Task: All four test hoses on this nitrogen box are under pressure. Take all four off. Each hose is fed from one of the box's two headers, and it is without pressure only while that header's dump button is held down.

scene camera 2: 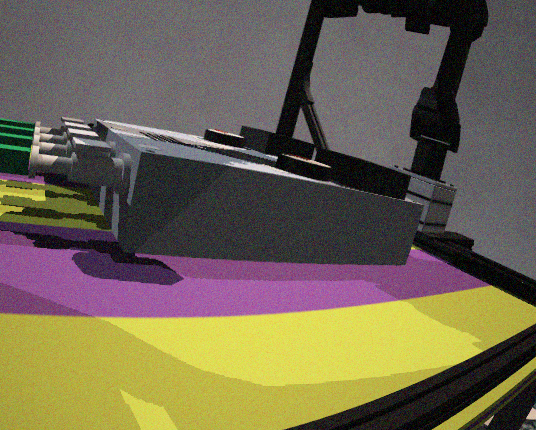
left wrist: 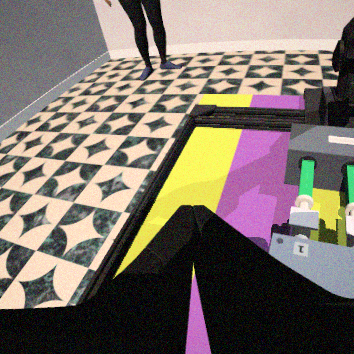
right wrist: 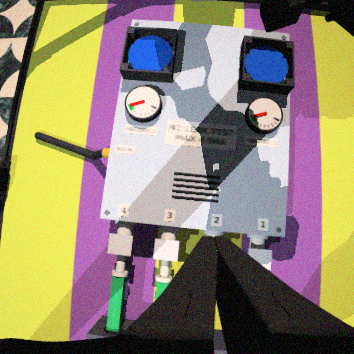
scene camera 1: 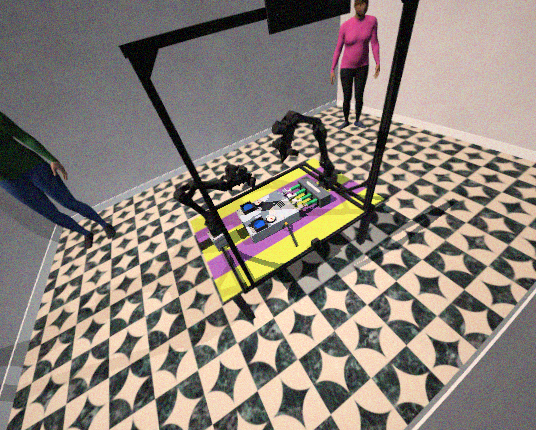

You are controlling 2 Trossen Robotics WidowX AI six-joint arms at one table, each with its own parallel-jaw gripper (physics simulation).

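Frame: origin at the left arm's base, x right, y ahead, z up, level; centimetres.
Seen in the pictures: left gripper, fingertip midpoint: (left wrist: pixel 190 216) (scene camera 1: pixel 251 174); right gripper, fingertip midpoint: (right wrist: pixel 211 246) (scene camera 1: pixel 281 162); left arm's base, link origin: (scene camera 2: pixel 424 177) (scene camera 1: pixel 216 232); right arm's base, link origin: (left wrist: pixel 348 95) (scene camera 1: pixel 327 175).
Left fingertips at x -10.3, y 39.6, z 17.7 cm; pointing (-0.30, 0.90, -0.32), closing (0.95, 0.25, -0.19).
Observation:
Pixels of each thing's top centre, then the offset from my left fingertips to it. "pt": a spot on its surface instead.
- Green hose 4, surface spot: (right wrist: pixel 116 302) pt dx +30.2, dy +23.9, dz -22.4 cm
- hose 3, surface spot: (right wrist: pixel 161 290) pt dx +23.2, dy +22.2, dz -22.4 cm
- Hose 1, surface spot: (left wrist: pixel 307 177) pt dx +9.9, dy +27.0, dz -22.4 cm
- dark grey block, surface spot: (left wrist: pixel 320 167) pt dx +12.7, dy +31.4, dz -24.0 cm
- black bent bar, surface spot: (right wrist: pixel 65 145) pt dx +40.6, dy -2.9, dz -27.5 cm
The nitrogen box (scene camera 1: pixel 280 218) (scene camera 2: pixel 275 215) (left wrist: pixel 320 265) (right wrist: pixel 150 165) lies on the striped mat. Its two blue dump buttons (right wrist: pixel 150 53) (right wrist: pixel 266 65) sit in black guards. Both gauges (right wrist: pixel 143 103) (right wrist: pixel 265 115) have red needles at their green marks. Green hose 4 (right wrist: pixel 116 302) and hose 3 (right wrist: pixel 161 290) join white fittings at their ports. Hose 1 (left wrist: pixel 307 177) meets its white fitting; hose 2's fitting is hidden behind my fingers in the right wrist view. My left gripper (left wrist: pixel 190 216) is shut and empty, above the table beside the box. My right gripper (right wrist: pixel 211 246) is shut and empty, above port 2.
A dark grey block (left wrist: pixel 320 167) takes the hoses' far ends. A black bent bar (right wrist: pixel 65 145) sticks out of the box's side from an orange fitting. A black frame (scene camera 1: pixel 170 120) rises around the table. Two people, one in pink (scene camera 1: pixel 355 45) and one in green (scene camera 1: pixel 15 150), stand beyond.

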